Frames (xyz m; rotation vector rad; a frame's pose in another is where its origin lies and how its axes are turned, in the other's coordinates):
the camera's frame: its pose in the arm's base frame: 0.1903 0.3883 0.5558 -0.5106 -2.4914 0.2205
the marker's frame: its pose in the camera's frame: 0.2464 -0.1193 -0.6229 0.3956 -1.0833 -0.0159
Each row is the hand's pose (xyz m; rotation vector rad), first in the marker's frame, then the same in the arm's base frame.
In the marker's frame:
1: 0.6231 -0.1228 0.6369 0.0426 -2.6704 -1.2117
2: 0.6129 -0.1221 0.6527 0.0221 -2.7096 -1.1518
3: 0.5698 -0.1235 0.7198 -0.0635 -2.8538 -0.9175
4: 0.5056 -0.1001 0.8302 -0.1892 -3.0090 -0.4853
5: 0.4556 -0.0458 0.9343 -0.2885 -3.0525 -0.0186
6: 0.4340 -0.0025 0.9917 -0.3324 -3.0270 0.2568
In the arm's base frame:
1: -0.0679 -0.1180 0.6058 -1.4992 -0.1459 -0.4031
2: -0.0532 -0.1274 0.5986 -1.4578 -0.1586 -0.3741
3: 0.0077 -0.1705 0.5705 -1.3012 -0.2124 -0.2580
4: 0.1080 -0.2220 0.5061 -1.0279 -0.2626 -0.0957
5: 0.2007 -0.2463 0.4218 -0.7392 -0.2683 0.0323
6: 0.2495 -0.2497 0.3648 -0.5660 -0.2545 0.0927

